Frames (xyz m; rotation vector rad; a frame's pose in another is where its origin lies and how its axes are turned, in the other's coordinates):
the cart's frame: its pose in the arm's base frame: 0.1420 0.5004 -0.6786 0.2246 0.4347 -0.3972
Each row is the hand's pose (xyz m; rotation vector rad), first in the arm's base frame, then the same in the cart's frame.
Working: the arm's base frame: its pose in the cart's frame: -0.2611 -0.4236 0.6953 -0.2246 -0.4347 0.3972

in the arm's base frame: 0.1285 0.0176 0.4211 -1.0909 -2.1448 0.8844
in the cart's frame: -0.3492 -0.3007 1.1092 1.0404 2.7048 -1.1594
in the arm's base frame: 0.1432 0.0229 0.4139 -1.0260 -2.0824 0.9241
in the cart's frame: -0.3354 -0.2907 1.1066 -1.0110 -2.6579 1.2391
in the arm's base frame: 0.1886 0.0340 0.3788 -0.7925 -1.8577 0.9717
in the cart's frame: -0.2855 -0.2661 1.0888 -0.8320 -2.3701 1.3572
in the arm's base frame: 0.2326 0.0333 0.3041 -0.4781 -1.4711 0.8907
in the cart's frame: -0.2150 -0.2578 1.0389 -0.5807 -1.9126 1.3357
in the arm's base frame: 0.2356 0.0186 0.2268 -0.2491 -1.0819 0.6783
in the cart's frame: -0.1730 -0.2795 0.9760 -0.3919 -1.4917 1.1397
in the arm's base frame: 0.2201 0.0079 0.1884 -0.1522 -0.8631 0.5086
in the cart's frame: -0.1652 -0.3005 0.9395 -0.3071 -1.2698 0.9680
